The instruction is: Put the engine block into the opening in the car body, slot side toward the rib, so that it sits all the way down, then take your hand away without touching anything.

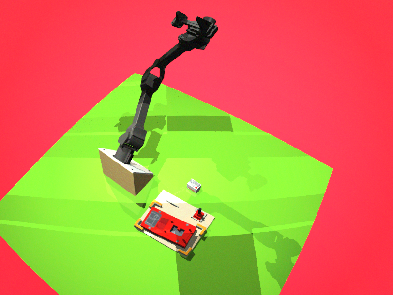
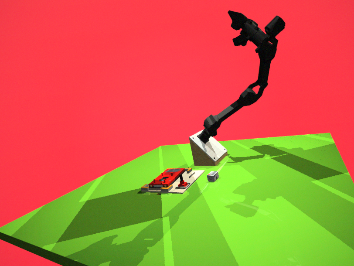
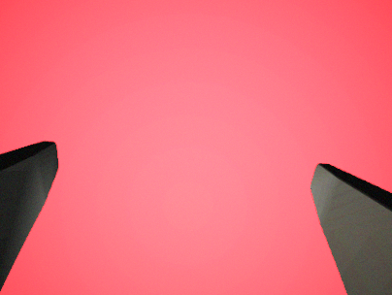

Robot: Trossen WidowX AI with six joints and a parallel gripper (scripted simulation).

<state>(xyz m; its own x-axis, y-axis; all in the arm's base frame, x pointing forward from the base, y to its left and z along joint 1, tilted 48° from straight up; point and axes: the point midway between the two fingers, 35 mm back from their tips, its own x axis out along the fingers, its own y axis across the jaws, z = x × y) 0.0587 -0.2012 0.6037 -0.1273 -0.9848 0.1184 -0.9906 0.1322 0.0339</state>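
My gripper tip is now 200 mm short of the engine block, 140 mm to the left of it and 700 mm above it.
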